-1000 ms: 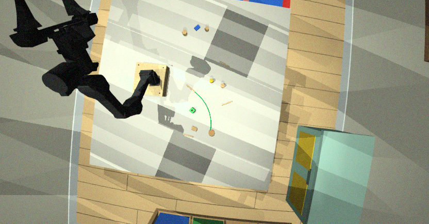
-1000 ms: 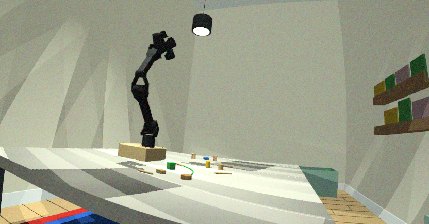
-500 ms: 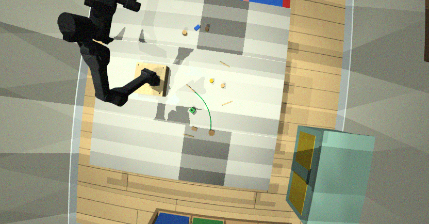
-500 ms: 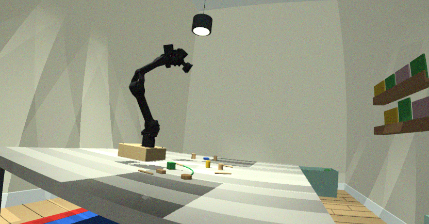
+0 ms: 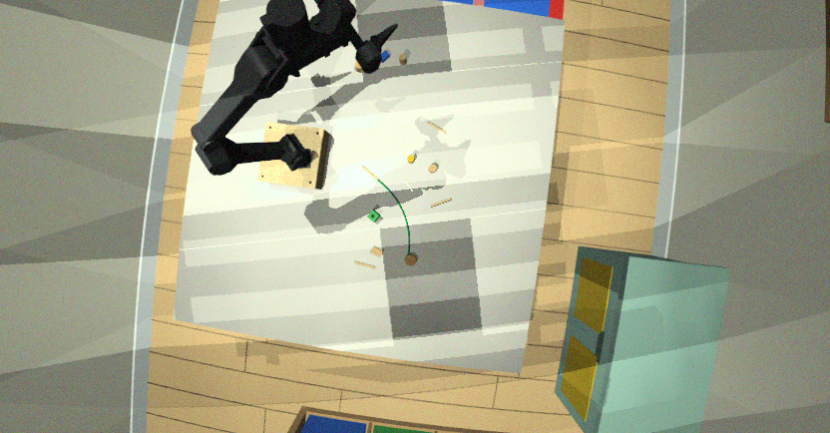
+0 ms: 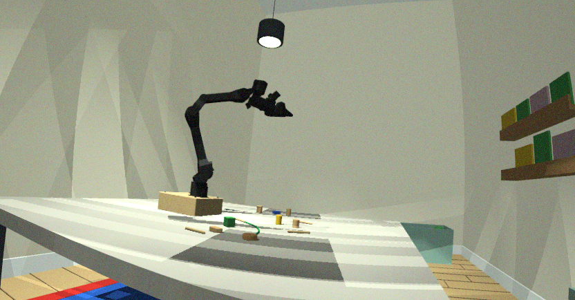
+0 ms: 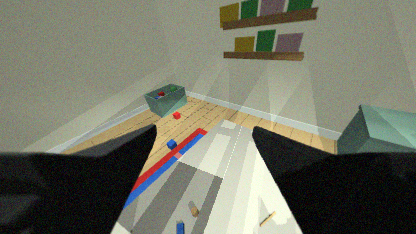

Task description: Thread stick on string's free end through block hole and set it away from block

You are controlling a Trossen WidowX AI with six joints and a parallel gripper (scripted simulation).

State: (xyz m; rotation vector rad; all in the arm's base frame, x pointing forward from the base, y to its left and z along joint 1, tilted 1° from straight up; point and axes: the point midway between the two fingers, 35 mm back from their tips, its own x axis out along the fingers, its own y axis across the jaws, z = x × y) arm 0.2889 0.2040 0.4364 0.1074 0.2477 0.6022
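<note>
Right now my gripper tip is 480 mm above the green block, 420 mm to the left of it and 90 mm past it. From my gripper tip the other things lie so: yellow cylinder: 480 mm below, 230 mm to the right, 40 mm ahead; wooden cylinder: 480 mm below, 260 mm to the right, 110 mm ahead; blue block: 490 mm below, 140 mm to the left, 50 mm behind.
</note>
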